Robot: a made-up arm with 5 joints. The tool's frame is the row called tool.
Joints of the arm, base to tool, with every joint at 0 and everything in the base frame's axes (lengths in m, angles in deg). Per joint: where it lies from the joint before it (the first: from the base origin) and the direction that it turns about. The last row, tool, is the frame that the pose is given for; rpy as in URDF.
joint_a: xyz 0.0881 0.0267 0.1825 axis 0 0 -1
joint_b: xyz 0.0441 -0.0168 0.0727 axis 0 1 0
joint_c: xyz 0.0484 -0.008 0.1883 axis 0 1 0
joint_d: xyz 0.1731 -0.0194 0.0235 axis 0 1 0
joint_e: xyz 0.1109 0.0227 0.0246 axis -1 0 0
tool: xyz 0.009 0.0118 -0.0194 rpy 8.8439 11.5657 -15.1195
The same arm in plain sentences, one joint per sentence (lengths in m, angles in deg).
The arm has five revolute joints in a row. What follows holds with every joint at zero, and every direction is one of the base frame's.
The first joint is mounted 0.0881 m along +x and 0.0267 m along +y and 0.1825 m along +z from the base frame's origin and rotates about -z.
The second joint is mounted 0.0441 m along +x and 0.0168 m along -y and 0.0727 m along +z from the first joint and rotates about +y.
The third joint is mounted 0.0484 m along +x and 0.0080 m along -y and 0.1883 m along +z from the second joint and rotates about +y.
The fourth joint is mounted 0.1731 m along +x and 0.0194 m along -y and 0.0235 m along +z from the third joint and rotates about +y.
The fifth joint is mounted 0.1109 m along +x and 0.0227 m along +y and 0.0246 m along +z from the fourth joint and rotates about -x.
The tool frame, which is the frame that the pose is given for, is mounted 0.0090 m along +x and 0.0118 m along +y and 0.0194 m along -z from the fifth joint; its axes are the base frame's turned by roll 8.84, pitch 11.57 and yaw -15.12 deg (as in URDF: about the fixed x, then y, then z).

